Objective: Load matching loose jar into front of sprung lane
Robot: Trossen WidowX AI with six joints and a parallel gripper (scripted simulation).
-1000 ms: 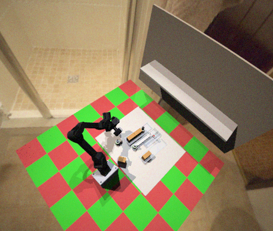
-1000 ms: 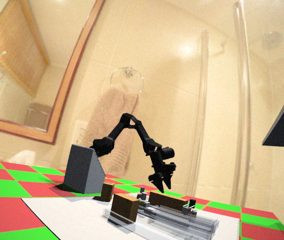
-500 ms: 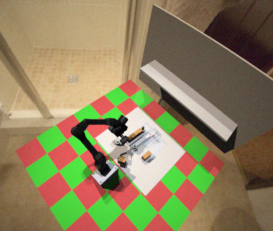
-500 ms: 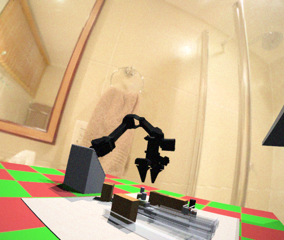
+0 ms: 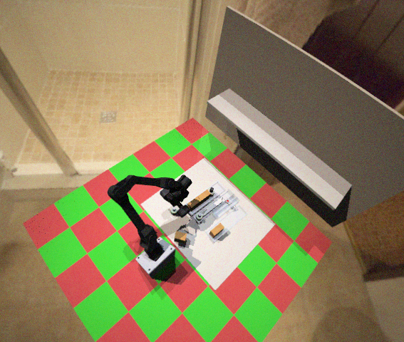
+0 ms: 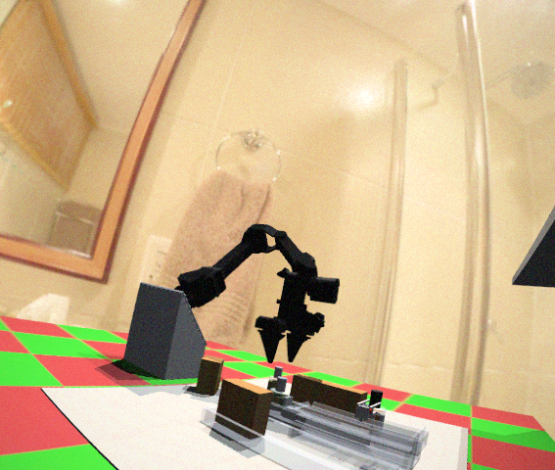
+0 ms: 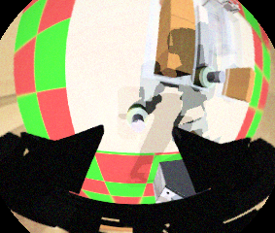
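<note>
Now: the pusher plate 190 mm to the right of my gripper tip, 160 mm ahead of it and 30 mm below it. The rest, counted from my gripper tip: wall shelf (570 mm ahead, 290 mm above, 240 mm to the right); sprung lane (200 mm ahead, 190 mm to the right, 60 mm below).
</note>
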